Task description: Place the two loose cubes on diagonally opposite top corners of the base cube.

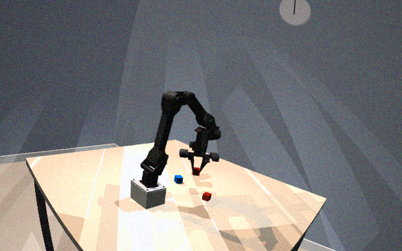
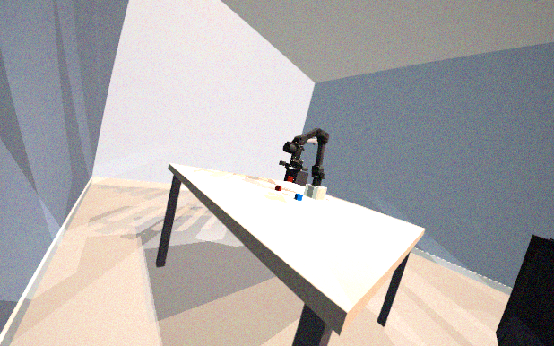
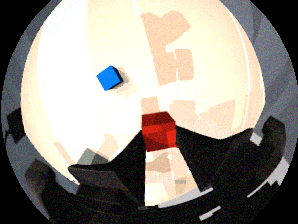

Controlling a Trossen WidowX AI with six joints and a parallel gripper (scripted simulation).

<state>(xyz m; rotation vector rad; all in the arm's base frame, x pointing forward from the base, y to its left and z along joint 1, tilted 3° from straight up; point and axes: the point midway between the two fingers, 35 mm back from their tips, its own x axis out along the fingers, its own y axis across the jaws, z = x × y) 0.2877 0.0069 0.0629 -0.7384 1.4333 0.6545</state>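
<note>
My gripper tip is now 10 mm past the blue cube, 100 mm to the right of it and 90 mm above it. Also, from my gripper tip: red cube right at my gripper tip.
</note>
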